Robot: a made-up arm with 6 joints.
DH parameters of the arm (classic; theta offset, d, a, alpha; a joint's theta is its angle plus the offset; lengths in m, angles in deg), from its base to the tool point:
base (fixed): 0 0 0 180
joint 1: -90 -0.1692 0.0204 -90
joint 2: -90 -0.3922 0.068 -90
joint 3: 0 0.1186 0.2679 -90
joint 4: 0 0.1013 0.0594 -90
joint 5: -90 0.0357 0.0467 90
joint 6: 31.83 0 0.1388 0
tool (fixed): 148.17 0.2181 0 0
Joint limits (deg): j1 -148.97..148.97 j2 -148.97..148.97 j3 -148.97..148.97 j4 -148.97..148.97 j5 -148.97..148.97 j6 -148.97..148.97
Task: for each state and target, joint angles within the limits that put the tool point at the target. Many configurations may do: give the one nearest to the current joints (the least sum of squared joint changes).
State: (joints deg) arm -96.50 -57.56 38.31 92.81 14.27 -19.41
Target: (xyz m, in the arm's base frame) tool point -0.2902 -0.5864 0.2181
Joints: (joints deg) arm -91.34 -40.55 79.28 72.13 16.31 1.10
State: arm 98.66 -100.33 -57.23 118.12 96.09 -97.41
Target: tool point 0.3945 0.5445 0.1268
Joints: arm 148.97 -69.67 -24.07 148.97 99.37 -79.17
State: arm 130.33 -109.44 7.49 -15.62 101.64 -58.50
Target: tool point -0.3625 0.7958 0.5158
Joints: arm 98.42 -140.34 10.06 -7.31 109.52 -48.13
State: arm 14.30 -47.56 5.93 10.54 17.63 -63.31
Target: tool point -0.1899 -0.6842 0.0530
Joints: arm -33.91 -92.96 -37.34 8.93 31.27 -54.11
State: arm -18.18 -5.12 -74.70 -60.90 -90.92 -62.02
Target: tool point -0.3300 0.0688 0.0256
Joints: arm 4.49 4.53 -59.00 -42.41 -50.53 -65.38
